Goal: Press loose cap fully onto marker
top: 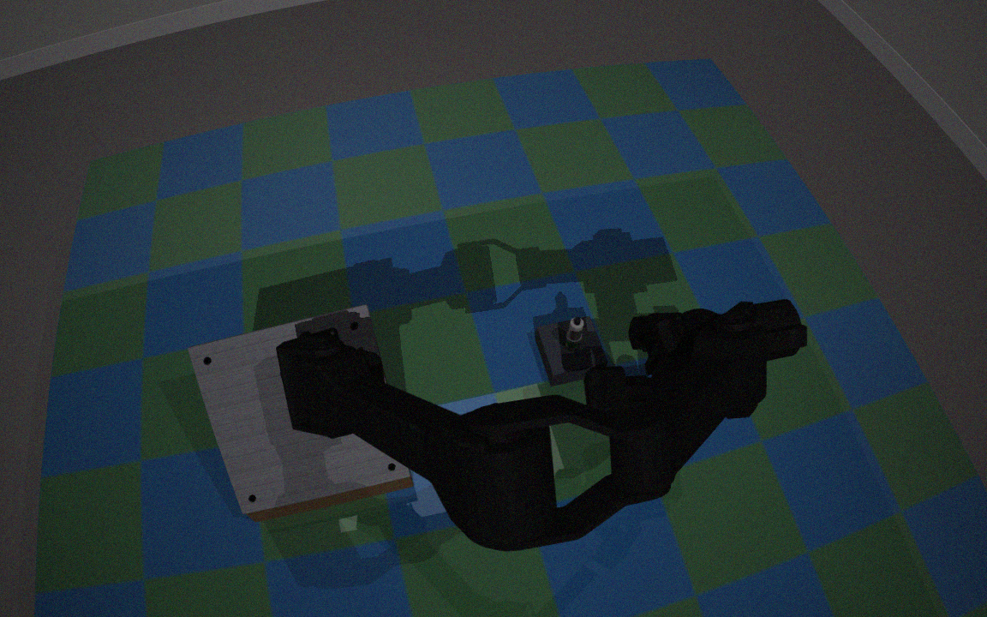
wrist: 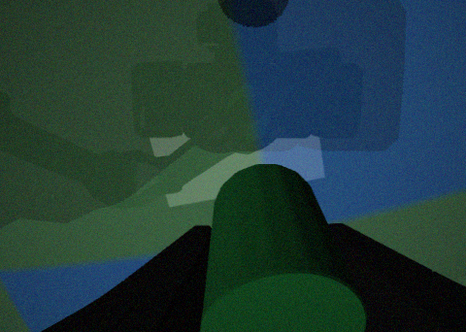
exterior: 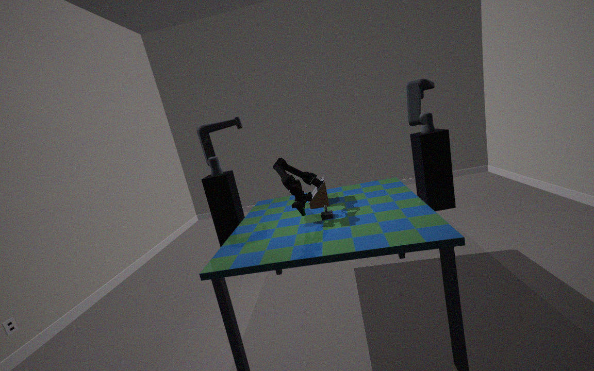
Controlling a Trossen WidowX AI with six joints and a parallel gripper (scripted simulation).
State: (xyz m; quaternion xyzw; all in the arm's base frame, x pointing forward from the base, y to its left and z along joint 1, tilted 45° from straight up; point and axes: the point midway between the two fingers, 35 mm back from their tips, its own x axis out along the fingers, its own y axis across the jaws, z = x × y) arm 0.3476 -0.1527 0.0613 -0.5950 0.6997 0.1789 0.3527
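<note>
My gripper tip is now 40 mm past the block, 150 mm to the right of it and 60 mm above it. Round my gripper tip: green cap 10 mm above.
</note>
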